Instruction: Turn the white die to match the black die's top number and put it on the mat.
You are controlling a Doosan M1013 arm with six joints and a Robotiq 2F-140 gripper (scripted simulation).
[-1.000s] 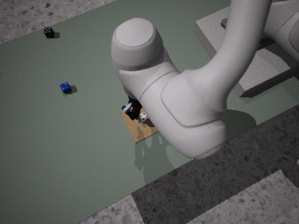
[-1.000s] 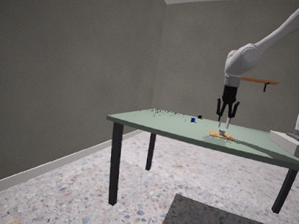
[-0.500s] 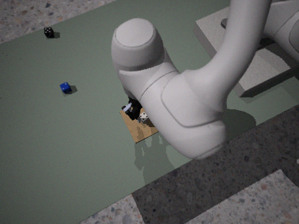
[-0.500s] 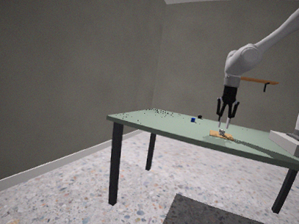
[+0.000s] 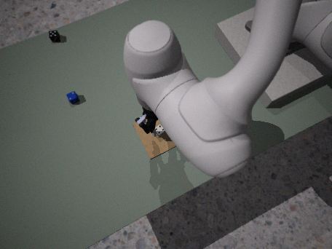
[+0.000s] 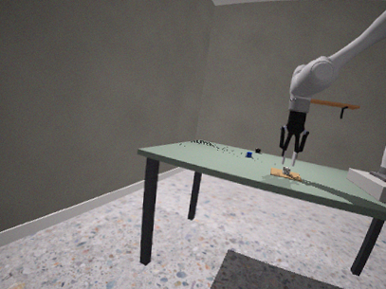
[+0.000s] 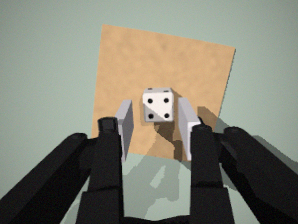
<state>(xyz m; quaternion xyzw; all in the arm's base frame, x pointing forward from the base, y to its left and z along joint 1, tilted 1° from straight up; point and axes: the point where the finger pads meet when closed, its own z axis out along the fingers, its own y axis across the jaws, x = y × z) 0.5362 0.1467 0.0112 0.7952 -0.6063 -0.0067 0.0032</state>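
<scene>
The white die lies 6 cm below my hand. Also, from my hand: brown mat 8 cm below; blue die 23 cm ahead, 24 cm to the right, 6 cm below; black die 21 cm ahead, 51 cm to the right, 6 cm below.
</scene>
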